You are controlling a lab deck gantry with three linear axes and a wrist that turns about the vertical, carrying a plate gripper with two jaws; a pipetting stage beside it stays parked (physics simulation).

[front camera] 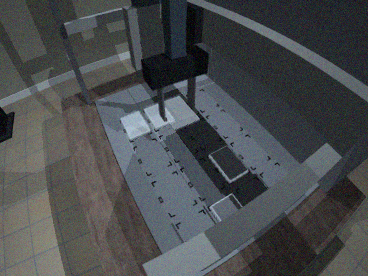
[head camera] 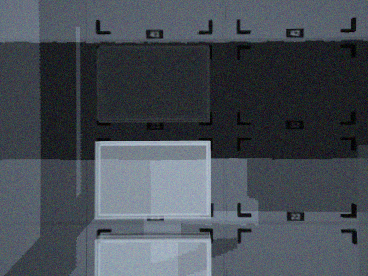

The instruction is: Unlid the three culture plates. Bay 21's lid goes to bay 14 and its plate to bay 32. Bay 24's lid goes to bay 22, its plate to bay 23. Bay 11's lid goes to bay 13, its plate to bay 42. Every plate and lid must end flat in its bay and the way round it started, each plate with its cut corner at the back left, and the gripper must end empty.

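Frame: origin at the robot's base, x up, y back, z right, level; centimetres.
Seen in the pictures: gripper, between the fingertips: (front camera: 177, 112); robot's base, origin of its link: (front camera: 120, 120).
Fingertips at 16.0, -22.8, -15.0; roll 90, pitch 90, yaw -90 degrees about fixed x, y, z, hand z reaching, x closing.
Pixels of each thing's top centre, then the offset from my fingertips to it, as dx, dy, dz.
- pale flat piece, centre of its top: (head camera: 153, 83) (front camera: 181, 105) -14.6, +16.4, -10.7
- pale plate, centre of its top: (front camera: 134, 123) -14.4, +16.4, +10.7
My gripper (front camera: 178, 113) hangs over the back of the deck, its two fingers on either side of a pale flat piece (front camera: 183, 113). It looks shut on that piece, which seems to be a raised lid; the gripper does not show in the head view. A pale plate (front camera: 135, 125) (head camera: 153, 257) is in bay 11, and another plate (front camera: 154, 114) (head camera: 153, 187) is in bay 21. A plate (front camera: 223, 208) stands in bay 24 at the front. No lid shows in bay 22, and bay 32 holds no plate. Cut corners are too faint to tell.
A plate (head camera: 153, 83) lies in dark shadow in bay 31. Another plate (front camera: 228, 162) stands in bay 33. The broad rail (front camera: 265, 207) crosses the front edge of the deck and comes close to bay 24. A frame post (front camera: 76, 67) rises at the back left.
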